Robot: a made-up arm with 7 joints. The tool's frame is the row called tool.
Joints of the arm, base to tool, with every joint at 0 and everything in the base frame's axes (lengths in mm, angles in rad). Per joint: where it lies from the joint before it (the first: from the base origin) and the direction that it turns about. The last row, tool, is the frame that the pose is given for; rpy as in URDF.
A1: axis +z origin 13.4 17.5 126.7
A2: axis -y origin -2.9 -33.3 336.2
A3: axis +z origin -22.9 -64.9 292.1
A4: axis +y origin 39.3 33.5 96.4
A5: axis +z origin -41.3 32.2 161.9
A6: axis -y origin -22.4 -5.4 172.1
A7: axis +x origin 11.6 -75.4 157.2
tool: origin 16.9 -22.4 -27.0 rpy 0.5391 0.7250 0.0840
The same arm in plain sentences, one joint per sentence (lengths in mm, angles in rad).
The arm has seven revolute joints in a row. What follows holds with every joint at zero, and every direction is one of the base frame's. The first joint is mounted 13.4 mm along +x and 17.5 mm along +y and 126.7 mm along +z from the base frame's origin and turns about +z. The second joint is mounted 2.9 mm along -x and 33.3 mm along -y and 336.2 mm along +z from the first joint and turns about -y. The third joint is mounted 22.9 mm along -x and 64.9 mm along -y and 292.1 mm along +z from the second joint and turns about +z. The fourth joint is mounted 39.3 mm along +x and 33.5 mm along +y and 96.4 mm along +z from the third joint and turns about +y. The fifth joint is mounted 41.3 mm along -x and 32.2 mm along +y and 161.9 mm along +z from the fourth joint and turns about +z. The sixth joint is mounted 22.4 mm along -x and 5.4 mm along -y and 172.1 mm along +z from the fifth joint and turns about -y. The seventh joint is mounted 11.6 mm along +x and 75.4 mm along -y and 157.2 mm along +z from the sixth joint and turns about +x. The tool frame, which is the frame that the pose is given for, is mounted 16.9 mm along +x and 22.4 mm along -y and 27 mm along -z from the seventh joint; its axes are the base frame's turned by roll 0.5391, pitch 0.725 and yaw 0.084 rad (as in URDF: about the fixed x, then y, then z).
